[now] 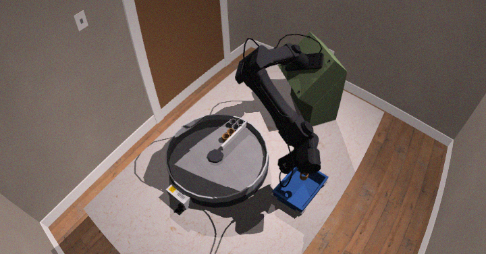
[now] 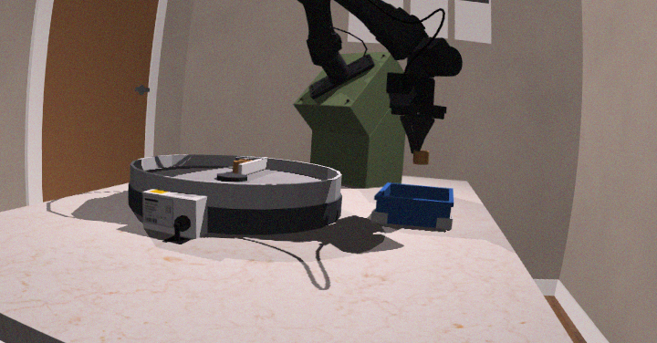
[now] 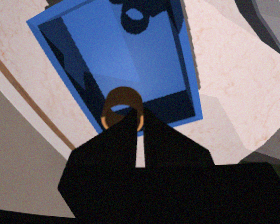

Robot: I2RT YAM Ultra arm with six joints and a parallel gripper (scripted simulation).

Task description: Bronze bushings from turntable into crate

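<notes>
The blue crate lies 1 cm ahead of my hand, 1 cm to the left of it and 11 cm below it. Round my hand: grey turntable (3 cm behind, 35 cm to the right, 8 cm below).
</notes>
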